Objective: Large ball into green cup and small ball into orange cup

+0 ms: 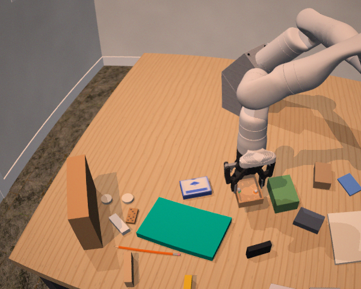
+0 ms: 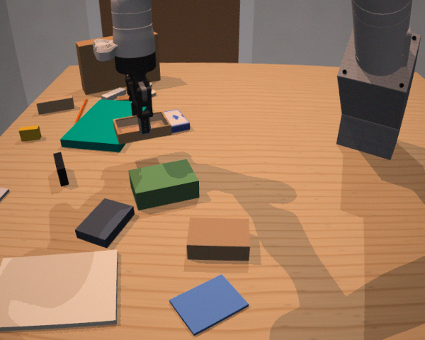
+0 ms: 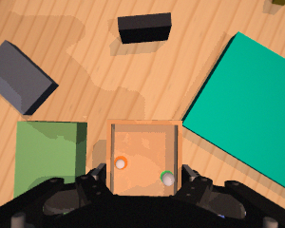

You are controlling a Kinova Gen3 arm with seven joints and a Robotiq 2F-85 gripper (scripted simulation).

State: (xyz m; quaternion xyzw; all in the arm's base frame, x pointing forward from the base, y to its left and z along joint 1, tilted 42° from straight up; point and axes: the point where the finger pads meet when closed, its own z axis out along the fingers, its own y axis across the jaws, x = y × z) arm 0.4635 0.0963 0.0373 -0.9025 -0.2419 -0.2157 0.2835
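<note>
Right now the wooden puzzle is 20 mm below my hand. Also, from my hand: green block: 80 mm behind, 90 mm to the left, 70 mm below; then teal slab: 150 mm ahead, 120 mm to the right, 80 mm below; then black block: 140 mm ahead, 100 mm to the left, 70 mm below.
</note>
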